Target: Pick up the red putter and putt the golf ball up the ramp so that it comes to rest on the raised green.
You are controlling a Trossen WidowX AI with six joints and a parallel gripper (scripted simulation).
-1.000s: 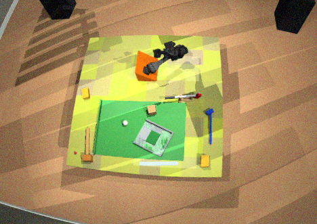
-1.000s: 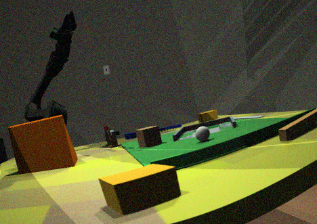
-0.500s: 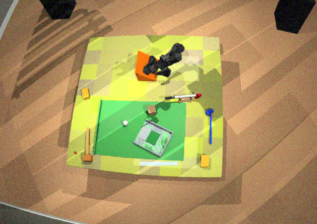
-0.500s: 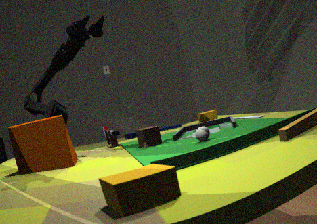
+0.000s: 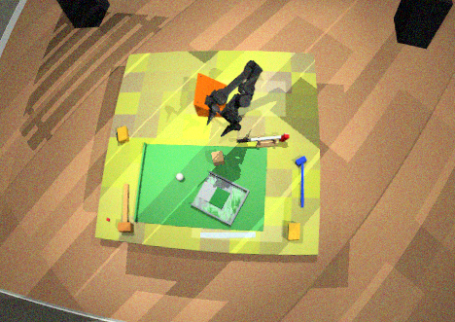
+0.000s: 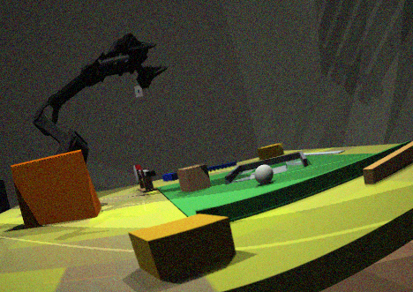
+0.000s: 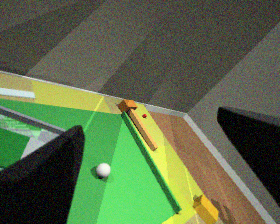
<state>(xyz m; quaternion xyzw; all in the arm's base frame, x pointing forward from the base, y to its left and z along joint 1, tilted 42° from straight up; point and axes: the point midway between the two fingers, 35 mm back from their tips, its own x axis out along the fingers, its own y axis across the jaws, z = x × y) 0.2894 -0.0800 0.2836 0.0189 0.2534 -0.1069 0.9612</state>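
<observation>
Now: gripper tip 340 mm above the brown cube, 20 mm to the left of it and 20 mm short of it. Round my gripper tip: green turf: 370 mm below, 180 mm ahead, 100 mm to the right; then white golf ball: 350 mm below, 210 mm to the right, 150 mm ahead; then red putter: 320 mm below, 220 mm to the left, 120 mm behind.
</observation>
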